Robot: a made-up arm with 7 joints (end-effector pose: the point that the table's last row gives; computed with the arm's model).
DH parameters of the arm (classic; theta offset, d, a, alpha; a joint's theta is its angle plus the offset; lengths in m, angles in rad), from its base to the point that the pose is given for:
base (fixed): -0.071 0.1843 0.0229 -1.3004
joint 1: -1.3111 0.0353 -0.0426 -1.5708
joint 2: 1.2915 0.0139 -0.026 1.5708
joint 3: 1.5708 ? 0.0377 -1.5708
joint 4: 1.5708 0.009 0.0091 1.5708
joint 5: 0 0.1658 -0.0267 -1.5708
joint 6: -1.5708 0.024 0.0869 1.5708
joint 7: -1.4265 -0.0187 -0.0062 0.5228
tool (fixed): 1.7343 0.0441 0 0
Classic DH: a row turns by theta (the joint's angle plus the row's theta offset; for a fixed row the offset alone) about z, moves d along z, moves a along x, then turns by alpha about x.
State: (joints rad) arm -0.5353 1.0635 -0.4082 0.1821 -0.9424 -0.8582 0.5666
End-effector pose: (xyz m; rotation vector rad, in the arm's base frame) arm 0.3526 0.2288 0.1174 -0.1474 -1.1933 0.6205
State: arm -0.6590 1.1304 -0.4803 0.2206 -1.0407 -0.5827 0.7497
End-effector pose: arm 0.3840 0.2272 0.1401 -0.0038 -0.9787 0.8294
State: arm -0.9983 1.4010 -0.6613 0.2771 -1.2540 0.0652 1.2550
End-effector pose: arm 0.4166 0.2449 0.2320 0.5181 -0.6395 1.3883
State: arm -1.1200 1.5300 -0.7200 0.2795 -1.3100 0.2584 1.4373
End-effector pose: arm 0.4048 0.2604 0.2739 0.7135 -0.5895 1.6157
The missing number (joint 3, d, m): -0.2511
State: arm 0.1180 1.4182 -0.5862 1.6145 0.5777 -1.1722 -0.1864
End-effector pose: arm 0.0515 0.4618 0.0141 1.0296 0.9965 -1.0720
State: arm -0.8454 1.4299 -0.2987 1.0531 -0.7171 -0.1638 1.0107
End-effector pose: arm 0.3324 0.4221 0.2488 1.0594 -0.8250 1.7840
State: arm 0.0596 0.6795 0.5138 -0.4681 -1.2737 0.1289 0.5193
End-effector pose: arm 0.2076 0.2961 0.0917 -0.3925 -0.5689 0.8866
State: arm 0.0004 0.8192 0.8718 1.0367 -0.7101 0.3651 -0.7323
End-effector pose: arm 0.0287 0.5013 -0.0528 -0.3863 0.0412 0.9633
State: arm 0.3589 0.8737 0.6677 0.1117 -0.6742 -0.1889 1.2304
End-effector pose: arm 0.1514 0.3991 0.0830 0.8225 -0.7094 1.9186
